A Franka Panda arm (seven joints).
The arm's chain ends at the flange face. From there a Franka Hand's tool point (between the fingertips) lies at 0.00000 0.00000 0.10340 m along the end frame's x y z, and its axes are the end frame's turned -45 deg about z.
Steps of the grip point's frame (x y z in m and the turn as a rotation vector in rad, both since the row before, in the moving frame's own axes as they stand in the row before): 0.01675, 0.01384, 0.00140, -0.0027, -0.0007, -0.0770; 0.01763, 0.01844, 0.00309, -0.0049, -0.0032, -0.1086; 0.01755, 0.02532, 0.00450, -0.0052, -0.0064, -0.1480; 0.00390, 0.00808, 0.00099, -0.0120, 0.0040, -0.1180; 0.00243, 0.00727, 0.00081, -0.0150, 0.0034, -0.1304; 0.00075, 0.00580, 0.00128, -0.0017, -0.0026, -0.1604; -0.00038, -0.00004, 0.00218, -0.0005, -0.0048, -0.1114
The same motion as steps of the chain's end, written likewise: 0.02147, -0.00230, 0.00140, -0.0024, 0.0014, -0.0770; 0.02535, -0.00001, 0.00309, -0.0057, 0.0012, -0.1086; 0.03034, 0.00464, 0.00450, -0.0082, -0.0008, -0.1480; 0.00727, 0.00244, 0.00100, -0.0057, 0.0113, -0.1180; 0.00546, 0.00266, 0.00082, -0.0082, 0.0130, -0.1304; 0.00467, 0.00325, 0.00128, -0.0030, -0.0006, -0.1604; 0.00000, -0.00016, 0.00218, -0.0037, -0.0030, -0.1114
